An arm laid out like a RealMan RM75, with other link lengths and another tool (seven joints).
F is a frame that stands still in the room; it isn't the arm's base.
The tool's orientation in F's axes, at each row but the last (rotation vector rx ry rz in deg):
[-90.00 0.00 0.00]
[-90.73 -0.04 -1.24]
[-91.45 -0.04 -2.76]
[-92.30 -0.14 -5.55]
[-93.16 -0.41 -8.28]
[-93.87 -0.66 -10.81]
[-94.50 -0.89 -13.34]
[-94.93 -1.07 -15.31]
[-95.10 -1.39 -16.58]
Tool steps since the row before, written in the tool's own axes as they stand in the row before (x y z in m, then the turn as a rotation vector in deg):
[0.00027 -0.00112 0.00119 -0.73 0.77 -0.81]
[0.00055 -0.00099 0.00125 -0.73 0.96 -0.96]
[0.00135 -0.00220 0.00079 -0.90 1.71 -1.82]
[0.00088 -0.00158 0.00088 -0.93 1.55 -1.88]
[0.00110 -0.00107 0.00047 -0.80 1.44 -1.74]
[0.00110 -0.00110 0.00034 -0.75 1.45 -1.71]
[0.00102 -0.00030 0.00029 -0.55 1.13 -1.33]
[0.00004 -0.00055 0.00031 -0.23 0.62 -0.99]
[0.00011 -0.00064 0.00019 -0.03 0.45 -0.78]
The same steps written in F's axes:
[0.00027 0.00119 0.00112 -0.73 -0.81 -0.77]
[0.00055 0.00126 0.00098 -0.73 -0.96 -0.96]
[0.00131 0.00081 0.00222 -0.90 -1.84 -1.69]
[0.00083 0.00089 0.00160 -0.95 -1.89 -1.53]
[0.00103 0.00044 0.00115 -0.81 -1.75 -1.42]
[0.00099 0.00031 0.00121 -0.76 -1.73 -1.42]
[0.00099 0.00018 0.00044 -0.56 -1.35 -1.10]
[0.00000 0.00036 0.00052 -0.28 -1.01 -0.57]
[0.00002 0.00024 0.00063 -0.08 -0.81 -0.38]

